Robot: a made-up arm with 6 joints.
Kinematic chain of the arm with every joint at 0, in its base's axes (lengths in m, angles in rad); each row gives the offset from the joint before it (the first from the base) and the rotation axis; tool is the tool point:
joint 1: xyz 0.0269 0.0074 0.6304 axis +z
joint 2: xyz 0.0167 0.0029 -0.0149 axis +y
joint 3: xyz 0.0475 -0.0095 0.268 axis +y
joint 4: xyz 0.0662 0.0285 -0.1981 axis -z
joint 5: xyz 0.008 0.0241 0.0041 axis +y
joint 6: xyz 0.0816 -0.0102 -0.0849 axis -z
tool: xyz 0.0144 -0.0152 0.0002
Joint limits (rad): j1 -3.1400..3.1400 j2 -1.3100..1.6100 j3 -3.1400..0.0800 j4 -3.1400..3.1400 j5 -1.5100..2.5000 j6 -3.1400..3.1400
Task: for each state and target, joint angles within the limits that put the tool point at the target. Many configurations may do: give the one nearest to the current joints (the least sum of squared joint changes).
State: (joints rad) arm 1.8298 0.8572 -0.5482 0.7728 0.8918 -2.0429
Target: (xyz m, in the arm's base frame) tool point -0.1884 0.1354 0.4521
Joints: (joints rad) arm 2.3487 0.7835 -0.5666 0.7610 1.0770 -2.0721
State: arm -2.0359 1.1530 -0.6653 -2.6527 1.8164 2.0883
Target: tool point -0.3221 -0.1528 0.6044
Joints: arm -2.6066 0.6484 -0.7842 -2.5270 1.9774 2.1217
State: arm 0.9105 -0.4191 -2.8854 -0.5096 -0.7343 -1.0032
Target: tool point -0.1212 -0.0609 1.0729
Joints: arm 1.0293 -0.1291 -2.8892 -0.4022 -0.9204 -0.9833
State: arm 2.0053 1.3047 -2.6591 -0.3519 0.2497 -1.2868
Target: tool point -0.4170 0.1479 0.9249
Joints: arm 2.6216 1.1792 -3.1400 -0.4645 -0.2185 -1.2970
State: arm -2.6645 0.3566 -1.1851 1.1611 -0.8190 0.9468
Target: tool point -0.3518 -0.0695 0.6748
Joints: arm -2.6889 0.5669 -0.9963 1.2470 -0.7712 0.9541
